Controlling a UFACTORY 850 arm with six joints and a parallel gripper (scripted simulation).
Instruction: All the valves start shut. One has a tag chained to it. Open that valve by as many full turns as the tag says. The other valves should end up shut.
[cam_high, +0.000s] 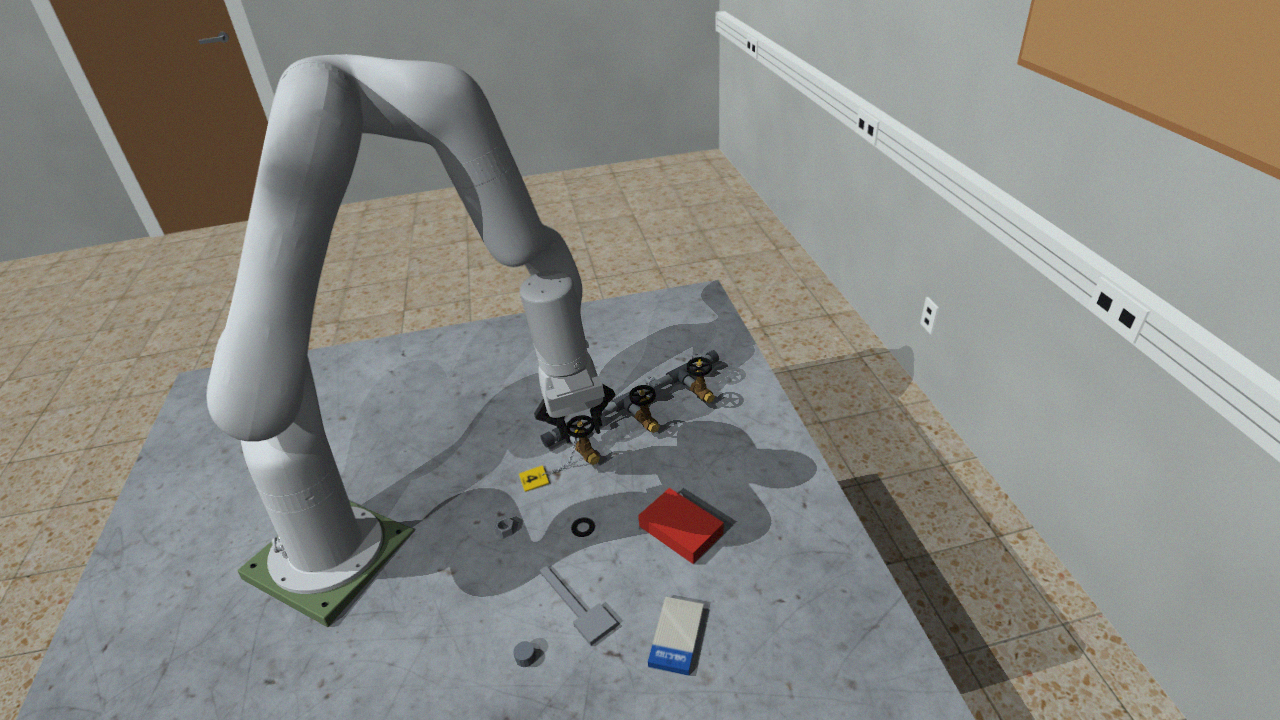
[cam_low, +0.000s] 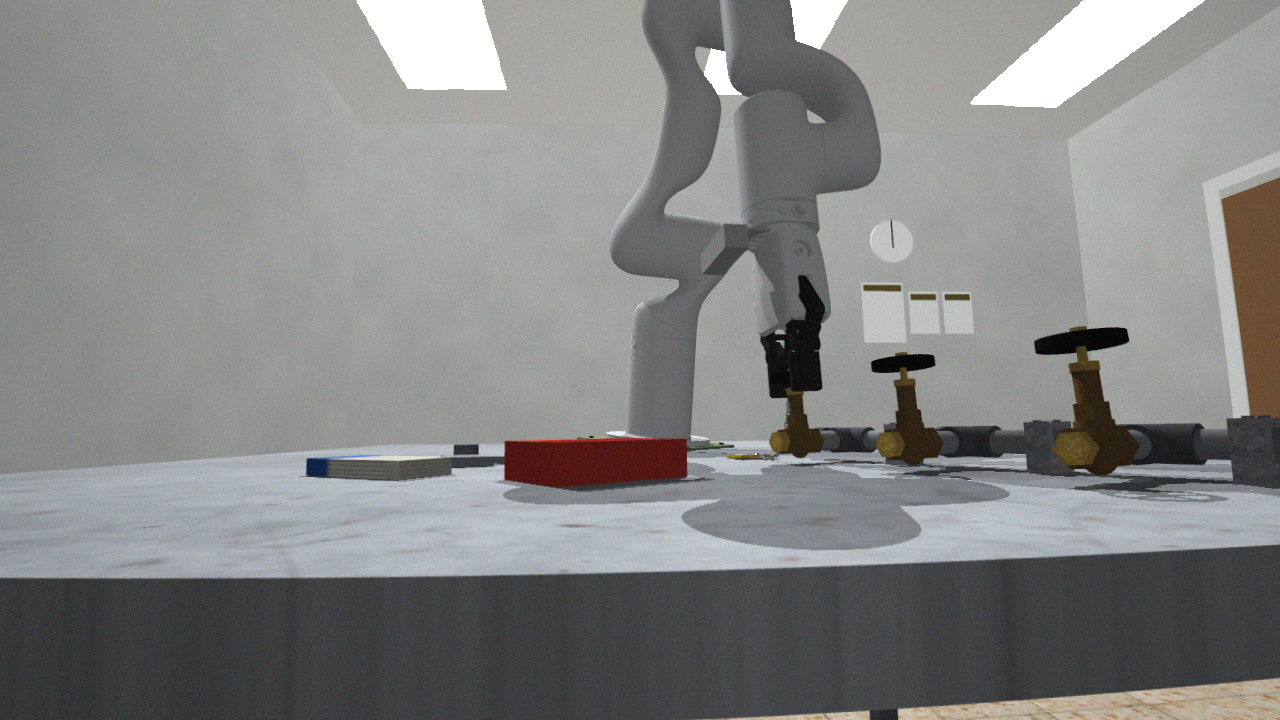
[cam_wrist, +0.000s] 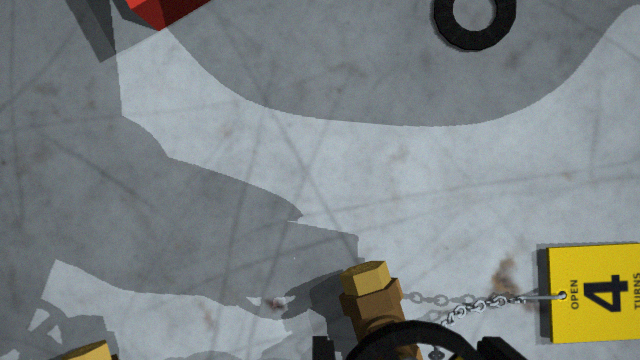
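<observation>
My hand is 90 mm past the yellow tag, 90 mm above it and 20 mm to the left of it. Round my hand: black washer (160 mm to the right, 90 mm below, 40 mm behind); red block (210 mm to the right, 130 mm ahead, 80 mm below); grey nut (170 mm behind, 120 mm to the right, 80 mm below).
</observation>
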